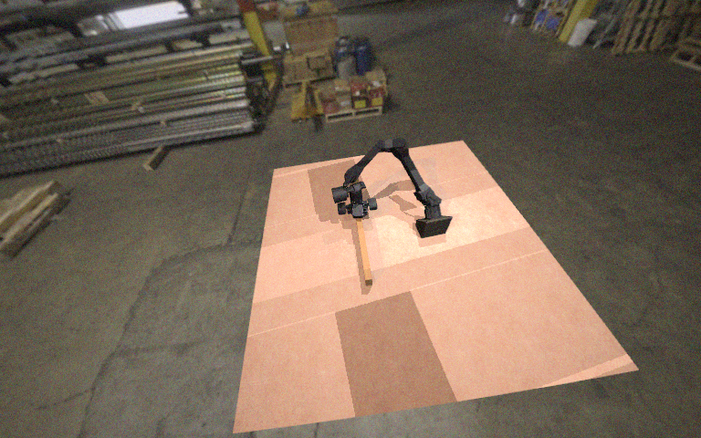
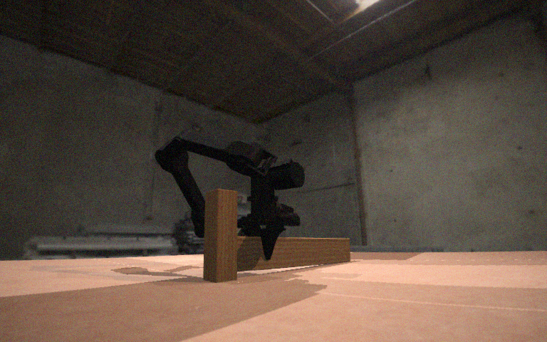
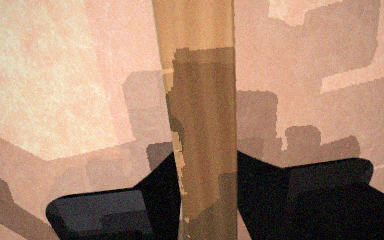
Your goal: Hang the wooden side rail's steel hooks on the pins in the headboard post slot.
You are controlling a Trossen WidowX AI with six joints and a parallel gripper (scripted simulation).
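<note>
My gripper tip is 110 mm to the left of the headboard post, 50 mm below it and 10 mm past it.
</note>
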